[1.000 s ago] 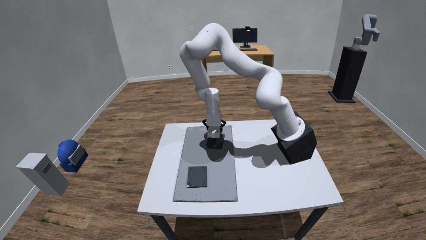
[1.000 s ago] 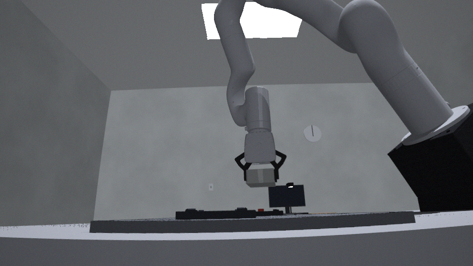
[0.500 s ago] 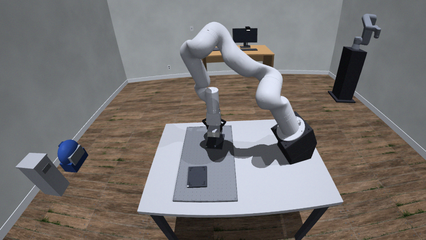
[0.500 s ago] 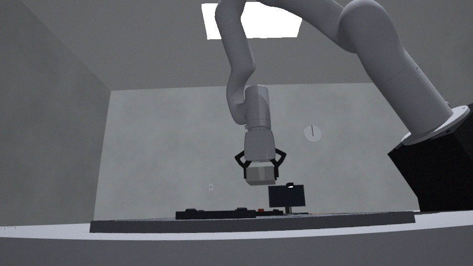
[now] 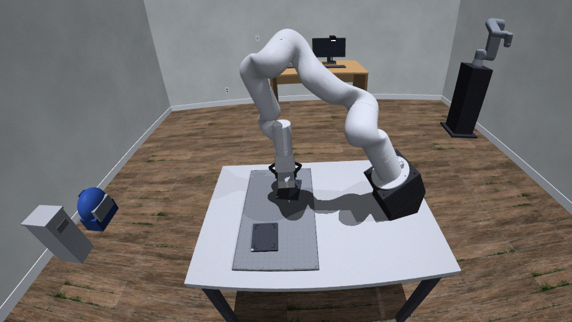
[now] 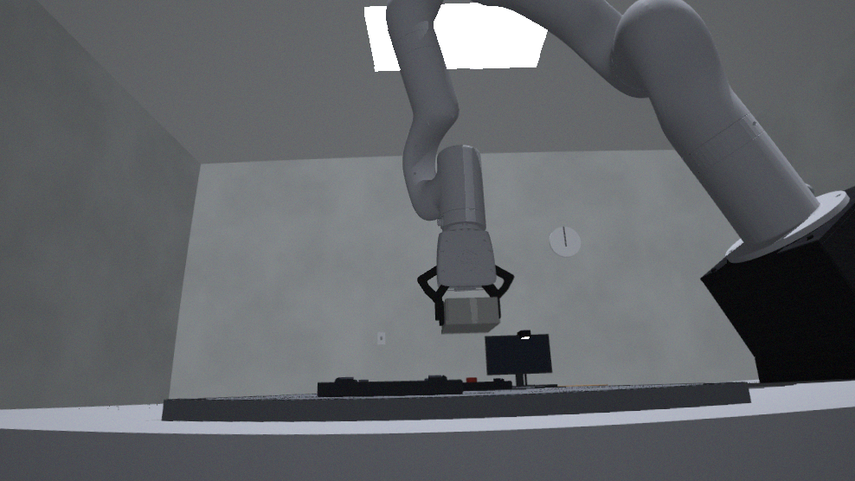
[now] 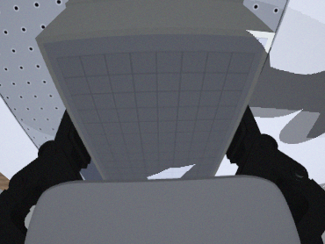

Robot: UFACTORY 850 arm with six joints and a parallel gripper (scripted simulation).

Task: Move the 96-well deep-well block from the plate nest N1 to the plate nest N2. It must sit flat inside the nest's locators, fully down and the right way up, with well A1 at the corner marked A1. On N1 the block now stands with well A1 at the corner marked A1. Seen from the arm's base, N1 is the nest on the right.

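Now: hand 70 mm short of the dark plate nest N2, 310 mm to the right of it and 110 mm above it. The rest, counted from my hand: grey 96-well deep-well block: right at my hand; plate nest N1: 10 mm behind, 30 mm to the right, 110 mm below.
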